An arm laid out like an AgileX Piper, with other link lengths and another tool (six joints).
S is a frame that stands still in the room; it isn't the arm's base.
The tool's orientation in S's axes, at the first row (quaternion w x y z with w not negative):
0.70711 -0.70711 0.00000 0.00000
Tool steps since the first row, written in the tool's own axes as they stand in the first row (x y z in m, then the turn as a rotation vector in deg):
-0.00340 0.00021 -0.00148 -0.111 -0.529 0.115
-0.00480 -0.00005 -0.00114 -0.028 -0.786 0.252
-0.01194 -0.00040 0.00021 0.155 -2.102 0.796
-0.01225 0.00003 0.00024 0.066 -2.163 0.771
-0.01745 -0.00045 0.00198 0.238 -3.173 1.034
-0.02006 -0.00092 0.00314 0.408 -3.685 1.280
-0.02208 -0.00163 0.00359 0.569 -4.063 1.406
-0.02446 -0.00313 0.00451 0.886 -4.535 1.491
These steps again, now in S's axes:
-0.00340 -0.00148 -0.00021 -0.111 0.115 0.529
-0.00480 -0.00114 0.00005 -0.028 0.252 0.786
-0.01194 0.00021 0.00040 0.155 0.796 2.102
-0.01225 0.00024 -0.00003 0.066 0.771 2.163
-0.01745 0.00198 0.00045 0.238 1.034 3.173
-0.02006 0.00314 0.00092 0.408 1.280 3.685
-0.02208 0.00359 0.00163 0.569 1.406 4.063
-0.02446 0.00451 0.00313 0.886 1.491 4.535

